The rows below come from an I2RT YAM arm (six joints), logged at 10 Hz.
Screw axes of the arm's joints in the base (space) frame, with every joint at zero. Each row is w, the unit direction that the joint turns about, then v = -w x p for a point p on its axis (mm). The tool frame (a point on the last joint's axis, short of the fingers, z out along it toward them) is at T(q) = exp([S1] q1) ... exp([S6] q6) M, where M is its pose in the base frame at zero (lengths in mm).
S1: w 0 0 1 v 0 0 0
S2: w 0 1 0 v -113.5 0 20
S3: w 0 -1 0 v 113.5 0 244
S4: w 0 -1 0 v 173.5 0 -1
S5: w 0 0 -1 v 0 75 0
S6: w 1 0 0 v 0 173.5 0
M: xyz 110.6 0 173.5 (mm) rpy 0 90 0 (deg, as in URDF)
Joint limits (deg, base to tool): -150..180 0..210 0..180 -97..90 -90..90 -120..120
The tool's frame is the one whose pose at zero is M.
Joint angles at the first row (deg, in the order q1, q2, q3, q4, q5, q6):
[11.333, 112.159, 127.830, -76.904, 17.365, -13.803]
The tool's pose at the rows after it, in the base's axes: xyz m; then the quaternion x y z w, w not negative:
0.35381 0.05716 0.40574 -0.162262 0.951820 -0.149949 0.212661
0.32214 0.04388 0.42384 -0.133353 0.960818 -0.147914 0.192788
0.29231 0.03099 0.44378 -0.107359 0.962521 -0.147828 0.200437
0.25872 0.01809 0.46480 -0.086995 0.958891 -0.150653 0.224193
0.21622 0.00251 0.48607 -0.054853 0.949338 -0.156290 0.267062
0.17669 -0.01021 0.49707 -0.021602 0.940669 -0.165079 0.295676
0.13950 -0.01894 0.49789 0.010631 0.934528 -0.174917 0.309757
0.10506 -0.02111 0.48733 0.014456 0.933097 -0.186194 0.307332
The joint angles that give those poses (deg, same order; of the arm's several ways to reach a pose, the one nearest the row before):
[10.874, 108.114, 127.828, -84.640, 17.344, -12.360]
[9.627, 103.985, 127.833, -91.352, 17.343, -9.651]
[8.121, 99.504, 127.809, -94.892, 17.344, -8.228]
[6.351, 94.148, 127.437, -96.795, 17.388, -8.141]
[3.485, 86.849, 125.711, -96.772, 17.386, -8.165]
[0.143, 80.051, 122.956, -96.772, 17.410, -8.206]
[-3.398, 73.122, 118.387, -96.771, 17.388, -8.207]
[-5.671, 65.560, 111.329, -96.772, 17.366, -10.086]

